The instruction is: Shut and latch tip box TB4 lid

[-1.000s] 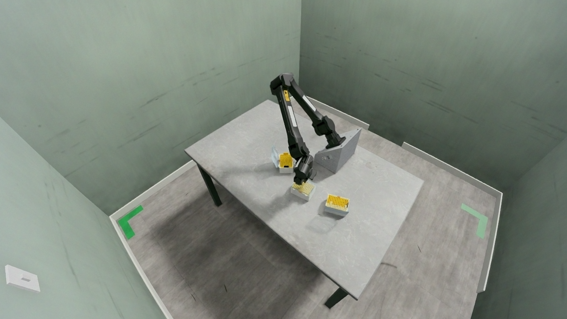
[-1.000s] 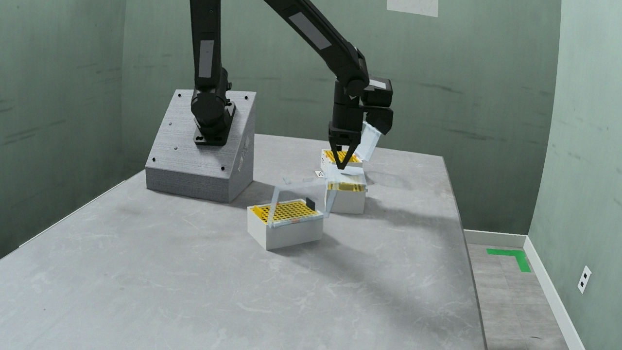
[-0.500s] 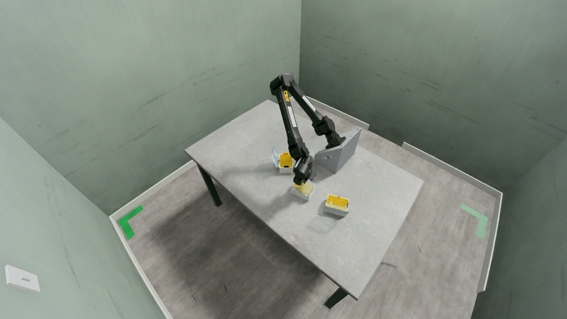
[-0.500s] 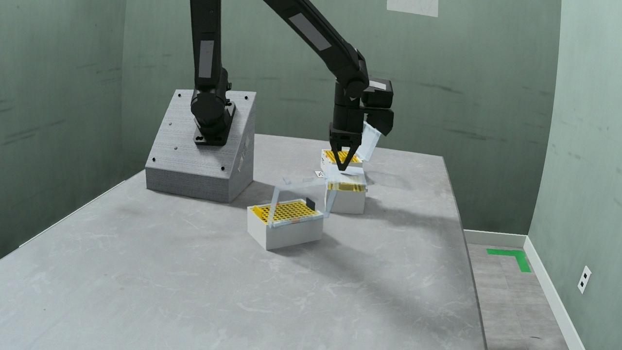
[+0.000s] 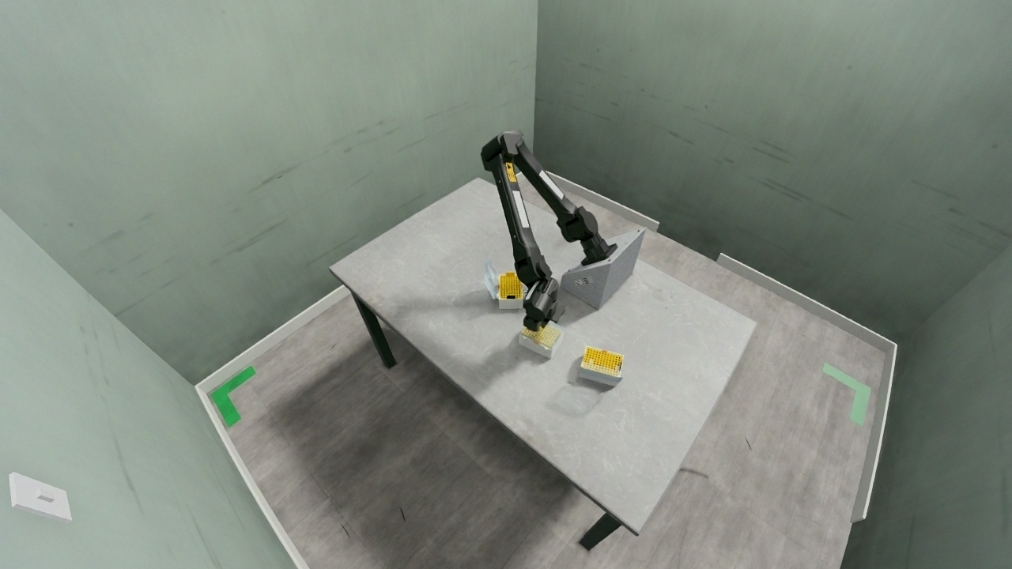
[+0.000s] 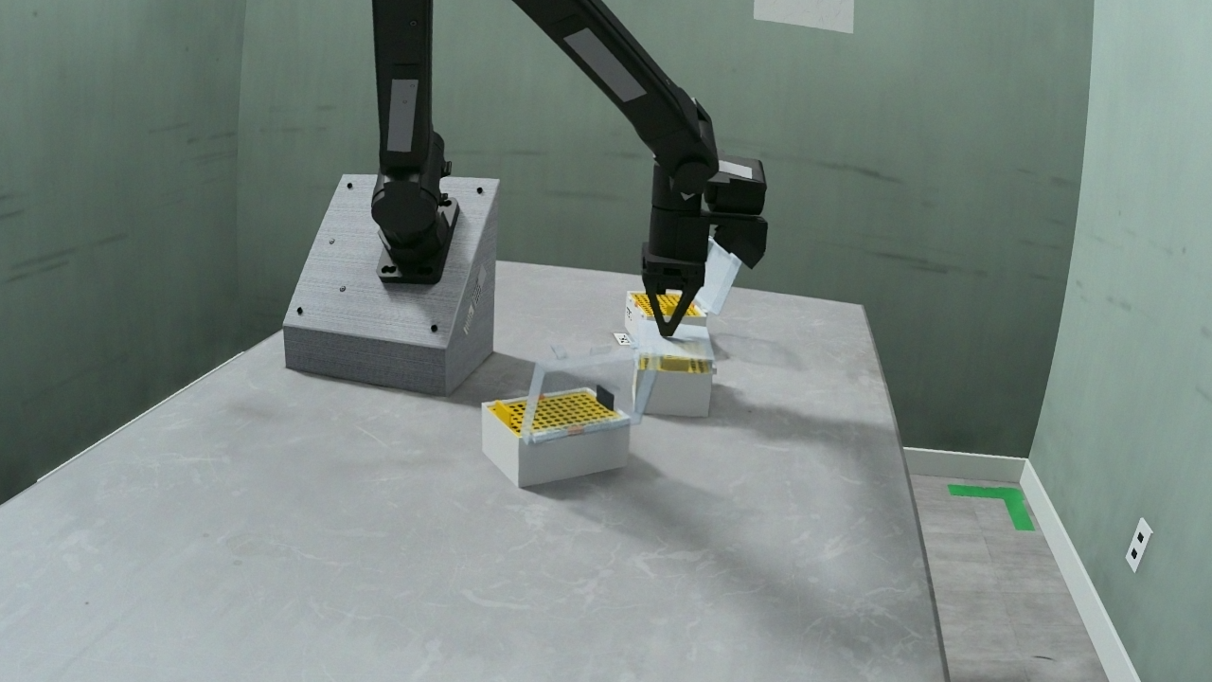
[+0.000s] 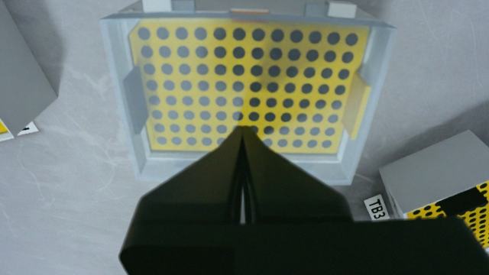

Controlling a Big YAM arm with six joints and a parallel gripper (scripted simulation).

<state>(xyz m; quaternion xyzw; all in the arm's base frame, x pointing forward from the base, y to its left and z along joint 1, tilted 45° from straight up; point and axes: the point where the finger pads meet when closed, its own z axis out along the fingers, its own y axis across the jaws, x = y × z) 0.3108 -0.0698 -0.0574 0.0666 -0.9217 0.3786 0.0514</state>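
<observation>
Now: the tip box 1 cm ahead of my hand and 4 cm below it. Round my hand: tag (12 cm behind, 16 cm to the right, 8 cm below).
</observation>
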